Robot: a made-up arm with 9 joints.
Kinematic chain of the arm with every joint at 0, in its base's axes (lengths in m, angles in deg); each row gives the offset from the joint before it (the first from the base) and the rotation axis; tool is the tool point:
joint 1: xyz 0 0 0.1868 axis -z
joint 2: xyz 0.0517 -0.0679 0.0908 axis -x
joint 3: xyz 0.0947 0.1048 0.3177 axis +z
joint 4: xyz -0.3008 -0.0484 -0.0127 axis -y
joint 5: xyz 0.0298 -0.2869 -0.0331 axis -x
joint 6: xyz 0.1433 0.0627 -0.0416 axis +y
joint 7: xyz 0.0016 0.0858 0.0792 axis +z
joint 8: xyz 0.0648 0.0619 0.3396 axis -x
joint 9: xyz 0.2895 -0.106 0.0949 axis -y
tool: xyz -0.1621 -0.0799 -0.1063
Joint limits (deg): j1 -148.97..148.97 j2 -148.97..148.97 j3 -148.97..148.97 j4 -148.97..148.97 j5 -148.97..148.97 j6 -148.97..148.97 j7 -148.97..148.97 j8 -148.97..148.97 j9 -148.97..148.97
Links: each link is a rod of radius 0.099 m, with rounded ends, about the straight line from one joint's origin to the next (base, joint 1, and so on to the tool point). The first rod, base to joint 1, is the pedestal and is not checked.
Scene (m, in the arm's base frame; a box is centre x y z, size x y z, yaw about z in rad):
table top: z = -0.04
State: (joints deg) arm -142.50 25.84 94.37 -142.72 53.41 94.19 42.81 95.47 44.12
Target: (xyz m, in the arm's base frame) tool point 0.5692 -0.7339 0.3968
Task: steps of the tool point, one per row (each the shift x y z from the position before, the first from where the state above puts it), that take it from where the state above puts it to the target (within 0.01 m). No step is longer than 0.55 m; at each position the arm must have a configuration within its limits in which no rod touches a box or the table.
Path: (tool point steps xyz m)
1: 0.4953 -0.2224 -0.0380
2: 0.3284 -0.4013 -0.0884
3: 0.1029 -0.4791 -0.1282
4: -0.1256 -0.4436 -0.1538
5: -0.3034 -0.3096 -0.1642

